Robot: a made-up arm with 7 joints.
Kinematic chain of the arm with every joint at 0, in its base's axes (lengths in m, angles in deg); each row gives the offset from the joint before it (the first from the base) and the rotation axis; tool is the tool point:
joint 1: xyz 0 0 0 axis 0 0.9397 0.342
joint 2: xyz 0 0 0 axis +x
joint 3: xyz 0 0 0 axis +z
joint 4: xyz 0.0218 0 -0.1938 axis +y
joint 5: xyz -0.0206 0 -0.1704 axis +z
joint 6: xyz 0 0 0 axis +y
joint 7: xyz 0 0 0 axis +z
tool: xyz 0 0 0
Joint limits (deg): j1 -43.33..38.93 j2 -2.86..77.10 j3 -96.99..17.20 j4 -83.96..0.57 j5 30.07..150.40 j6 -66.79..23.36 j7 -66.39..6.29
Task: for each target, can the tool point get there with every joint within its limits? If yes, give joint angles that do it. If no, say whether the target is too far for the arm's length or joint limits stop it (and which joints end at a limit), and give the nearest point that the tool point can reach.
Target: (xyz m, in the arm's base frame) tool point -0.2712 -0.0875 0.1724
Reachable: no: joint limits stop it (at a limit: joint 1, joint 3, joint 4) | nearest point -0.1440 -0.1593 -0.2087 | short by 0.408 m
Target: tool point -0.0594 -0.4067 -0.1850
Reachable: no: too far | nearest point -0.0977 -0.2133 -0.1861 | short by 0.197 m
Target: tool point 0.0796 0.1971 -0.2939
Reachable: yes | joints -3.90 44.98 -51.43 -30.25 79.48 13.62 -13.55
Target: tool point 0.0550 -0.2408 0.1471
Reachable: no: joint limits stop it (at a limit: joint 1, joint 2, joint 4) | nearest point 0.2023 -0.1959 -0.1019 | short by 0.293 m
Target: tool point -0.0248 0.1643 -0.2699
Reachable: yes | joints 12.60 65.13 -76.02 -73.78 100.48 11.42 -51.52
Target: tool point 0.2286 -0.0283 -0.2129
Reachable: yes | joints -13.36 5.32 -11.35 -75.82 138.43 -16.76 -58.79
